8 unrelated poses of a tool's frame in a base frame.
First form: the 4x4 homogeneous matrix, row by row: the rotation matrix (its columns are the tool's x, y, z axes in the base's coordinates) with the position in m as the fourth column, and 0 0 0 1 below. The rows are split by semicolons.
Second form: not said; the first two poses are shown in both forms.
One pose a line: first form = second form
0.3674 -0.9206 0.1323 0.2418; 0.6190 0.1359 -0.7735 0.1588; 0.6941 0.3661 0.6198 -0.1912; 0 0 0 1 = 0.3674 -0.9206 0.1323 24.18; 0.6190 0.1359 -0.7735 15.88; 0.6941 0.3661 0.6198 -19.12; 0 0 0 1
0.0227 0.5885 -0.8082 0.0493; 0.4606 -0.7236 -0.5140 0.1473; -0.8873 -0.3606 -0.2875 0.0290; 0 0 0 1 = 0.0227 0.5885 -0.8082 4.93; 0.4606 -0.7236 -0.5140 14.73; -0.8873 -0.3606 -0.2875 2.90; 0 0 0 1
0.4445 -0.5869 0.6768 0.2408; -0.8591 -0.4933 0.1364 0.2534; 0.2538 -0.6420 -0.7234 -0.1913; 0 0 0 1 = 0.4445 -0.5869 0.6768 24.08; -0.8591 -0.4933 0.1364 25.34; 0.2538 -0.6420 -0.7234 -19.13; 0 0 0 1
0.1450 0.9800 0.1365 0.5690; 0.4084 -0.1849 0.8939 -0.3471; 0.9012 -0.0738 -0.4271 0.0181; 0 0 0 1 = 0.1450 0.9800 0.1365 56.90; 0.4084 -0.1849 0.8939 -34.71; 0.9012 -0.0738 -0.4271 1.81; 0 0 0 1
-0.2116 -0.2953 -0.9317 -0.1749; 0.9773 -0.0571 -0.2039 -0.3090; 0.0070 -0.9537 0.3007 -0.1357; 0 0 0 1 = -0.2116 -0.2953 -0.9317 -17.49; 0.9773 -0.0571 -0.2039 -30.90; 0.0070 -0.9537 0.3007 -13.57; 0 0 0 1
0.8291 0.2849 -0.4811 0.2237; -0.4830 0.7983 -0.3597 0.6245; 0.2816 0.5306 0.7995 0.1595; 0 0 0 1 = 0.8291 0.2849 -0.4811 22.37; -0.4830 0.7983 -0.3597 62.45; 0.2816 0.5306 0.7995 15.95; 0 0 0 1
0.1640 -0.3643 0.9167 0.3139; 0.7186 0.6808 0.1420 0.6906; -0.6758 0.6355 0.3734 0.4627; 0 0 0 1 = 0.1640 -0.3643 0.9167 31.39; 0.7186 0.6808 0.1420 69.06; -0.6758 0.6355 0.3734 46.27; 0 0 0 1
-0.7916 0.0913 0.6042 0.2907; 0.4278 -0.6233 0.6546 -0.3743; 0.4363 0.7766 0.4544 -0.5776; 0 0 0 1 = -0.7916 0.0913 0.6042 29.07; 0.4278 -0.6233 0.6546 -37.43; 0.4363 0.7766 0.4544 -57.76; 0 0 0 1
